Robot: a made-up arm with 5 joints. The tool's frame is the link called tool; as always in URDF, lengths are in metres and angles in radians.
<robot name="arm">
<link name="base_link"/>
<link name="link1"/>
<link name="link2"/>
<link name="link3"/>
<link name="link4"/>
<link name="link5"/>
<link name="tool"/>
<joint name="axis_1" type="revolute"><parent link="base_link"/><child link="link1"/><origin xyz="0.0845 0 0.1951" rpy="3.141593 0 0"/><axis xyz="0 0 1"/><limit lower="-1.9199" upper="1.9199"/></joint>
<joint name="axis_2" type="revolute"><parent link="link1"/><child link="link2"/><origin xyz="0.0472 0.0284 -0.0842" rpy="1.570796 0 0"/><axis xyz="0 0 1"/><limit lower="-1.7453" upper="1.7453"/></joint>
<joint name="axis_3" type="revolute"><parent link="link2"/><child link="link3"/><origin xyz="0.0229 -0.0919 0" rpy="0 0 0"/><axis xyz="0 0 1"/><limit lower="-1.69" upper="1.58"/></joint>
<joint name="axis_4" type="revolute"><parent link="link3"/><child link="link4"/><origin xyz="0.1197 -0.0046 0" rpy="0 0 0"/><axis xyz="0 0 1"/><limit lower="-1.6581" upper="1.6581"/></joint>
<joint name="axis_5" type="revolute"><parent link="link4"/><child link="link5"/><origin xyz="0.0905 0 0.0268" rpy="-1.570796 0 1.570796"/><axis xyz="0 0 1"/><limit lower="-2.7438" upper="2.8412"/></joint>
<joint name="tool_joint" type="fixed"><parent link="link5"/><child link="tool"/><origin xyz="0 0 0" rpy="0 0 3.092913"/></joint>
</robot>
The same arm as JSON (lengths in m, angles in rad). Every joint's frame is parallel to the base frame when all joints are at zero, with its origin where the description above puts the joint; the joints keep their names.
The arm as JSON. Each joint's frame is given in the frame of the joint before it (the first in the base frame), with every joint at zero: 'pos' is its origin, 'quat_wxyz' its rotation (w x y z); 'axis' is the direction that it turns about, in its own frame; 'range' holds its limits. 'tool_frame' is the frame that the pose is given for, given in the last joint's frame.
{
  "length_unit": "m",
  "angle_unit": "rad",
  "joints": [
    {
      "joint": "axis_1",
      "pos": [
        0.0845,
        0.0,
        0.1951
      ],
      "quat_wxyz": [
        1.0,
        0.0,
        0.0,
        0.0
      ],
      "axis": "-z",
      "range": [
        -1.9199,
        1.9199
      ]
    },
    {
      "joint": "axis_2",
      "pos": [
        0.0472,
        -0.0284,
        0.0842
      ],
      "quat_wxyz": [
        1.0,
        0.0,
        0.0,
        0.0
      ],
      "axis": "+y",
      "range": [
        -1.7453,
        1.7453
      ]
    },
    {
      "joint": "axis_3",
      "pos": [
        0.0229,
        0.0,
        0.0919
      ],
      "quat_wxyz": [
        1.0,
        0.0,
        0.0,
        0.0
      ],
      "axis": "+y",
      "range": [
        -1.69,
        1.58
      ]
    },
    {
      "joint": "axis_4",
      "pos": [
        0.1197,
        0.0,
        0.0046
      ],
      "quat_wxyz": [
        1.0,
        0.0,
        0.0,
        0.0
      ],
      "axis": "+y",
      "range": [
        -1.6581,
        1.6581
      ]
    },
    {
      "joint": "axis_5",
      "pos": [
        0.0905,
        0.0268,
        0.0
      ],
      "quat_wxyz": [
        1.0,
        0.0,
        0.0,
        0.0
      ],
      "axis": "-x",
      "range": [
        -2.7438,
        2.8412
      ]
    }
  ],
  "tool_frame": {
    "pos": [
      0.0,
      0.0,
      0.0
    ],
    "quat_wxyz": [
      0.706897,
      0.017209,
      -0.706897,
      -0.017209
    ]
  }
}

